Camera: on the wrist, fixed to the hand. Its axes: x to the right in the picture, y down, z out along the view.
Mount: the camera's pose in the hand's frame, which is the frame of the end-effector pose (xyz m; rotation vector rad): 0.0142 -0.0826 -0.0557 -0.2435 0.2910 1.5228
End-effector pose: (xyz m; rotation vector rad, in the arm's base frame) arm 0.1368 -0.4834 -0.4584 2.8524 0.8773 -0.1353
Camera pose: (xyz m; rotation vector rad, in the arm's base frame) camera 0.1042 -0.3985 -0.4154 2.5028 -1.2357 0.5101
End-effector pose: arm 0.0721 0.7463 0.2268 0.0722 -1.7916 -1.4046
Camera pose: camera 0.0627 0.6652 0.1680 -0.9560 -0.8847 -0.3976
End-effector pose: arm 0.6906 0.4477 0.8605 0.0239 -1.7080 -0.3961
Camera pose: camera 0.7245 0.3530 0.8582 -1.2466 -0.9781 0.5294
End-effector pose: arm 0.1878 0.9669 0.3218 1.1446 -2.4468 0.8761
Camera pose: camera 0.2431 0.9532 0.4047 -1.0901 -2.7053 0.8444
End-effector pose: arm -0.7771 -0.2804 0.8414 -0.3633 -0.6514 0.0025
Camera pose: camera -0.7419 -0.3745 0.8363 -1.0011 0.0413 1.3047
